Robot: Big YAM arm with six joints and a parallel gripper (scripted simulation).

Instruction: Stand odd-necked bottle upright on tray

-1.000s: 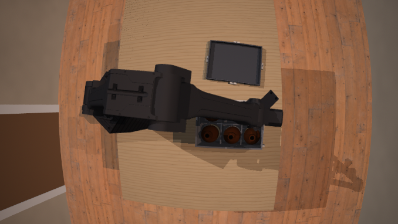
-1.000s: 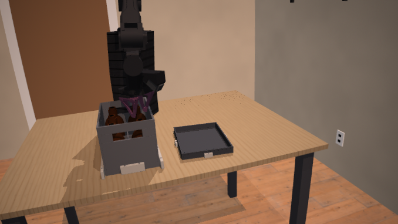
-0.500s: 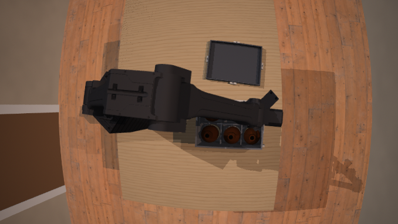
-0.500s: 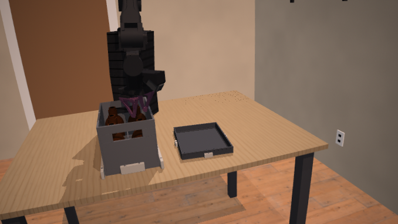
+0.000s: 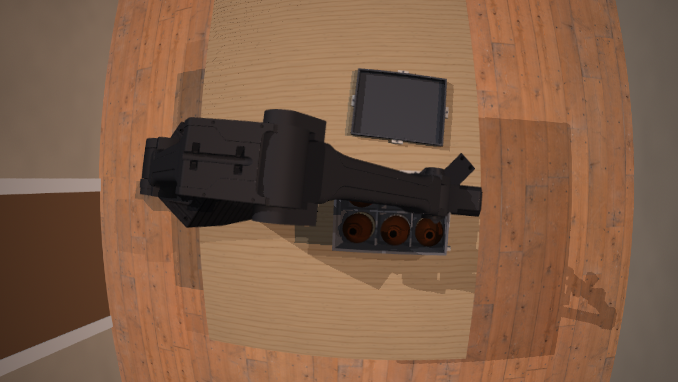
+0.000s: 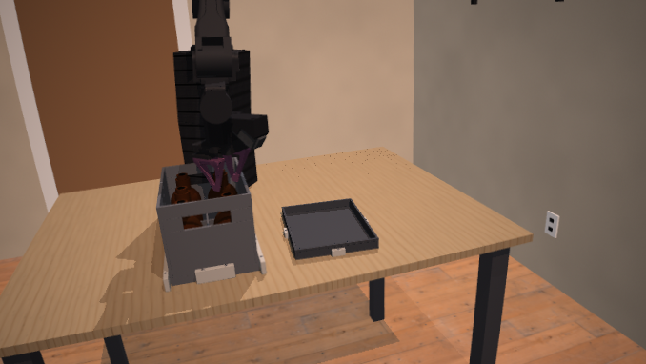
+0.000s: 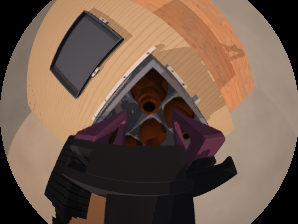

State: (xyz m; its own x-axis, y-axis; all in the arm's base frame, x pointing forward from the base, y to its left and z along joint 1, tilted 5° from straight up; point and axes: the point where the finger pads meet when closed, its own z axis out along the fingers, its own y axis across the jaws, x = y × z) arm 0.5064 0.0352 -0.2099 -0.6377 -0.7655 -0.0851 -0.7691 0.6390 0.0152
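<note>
The grey crate is 110 mm below my hand, 80 mm behind it and 60 mm to the right of it. The rest, counted from my hand: dark tray 220 mm to the left, 180 mm below, 110 mm behind.
</note>
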